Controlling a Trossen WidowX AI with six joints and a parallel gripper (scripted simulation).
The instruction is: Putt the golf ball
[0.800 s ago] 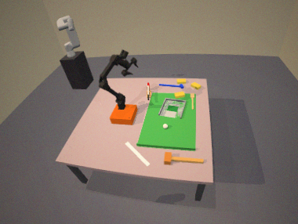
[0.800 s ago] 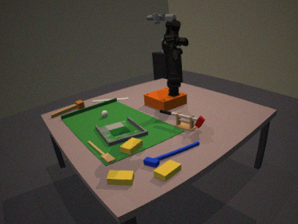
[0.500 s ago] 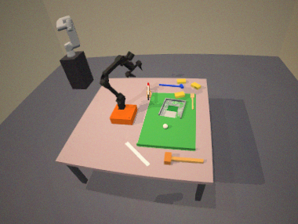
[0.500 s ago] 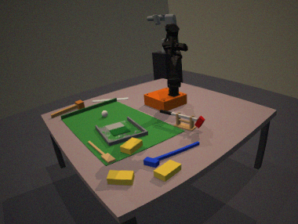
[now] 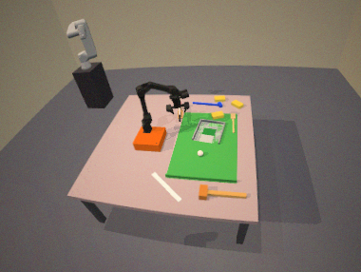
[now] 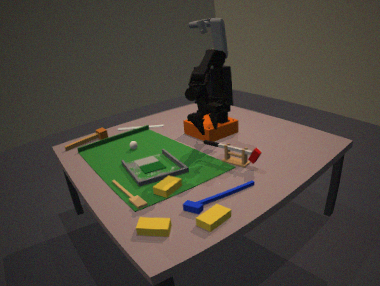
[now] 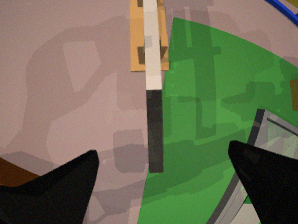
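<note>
Now: gripper tip 110 mm to the right of the red putter, 60 mm above it and 30 mm past it. The rest, counted from my gripper tip: wooden stand: 130 mm to the left, 80 mm below, 30 mm behind; blue putter: 300 mm to the left, 200 mm ahead, 100 mm below; green mat: 250 mm ahead, 200 mm to the right, 120 mm below.
</note>
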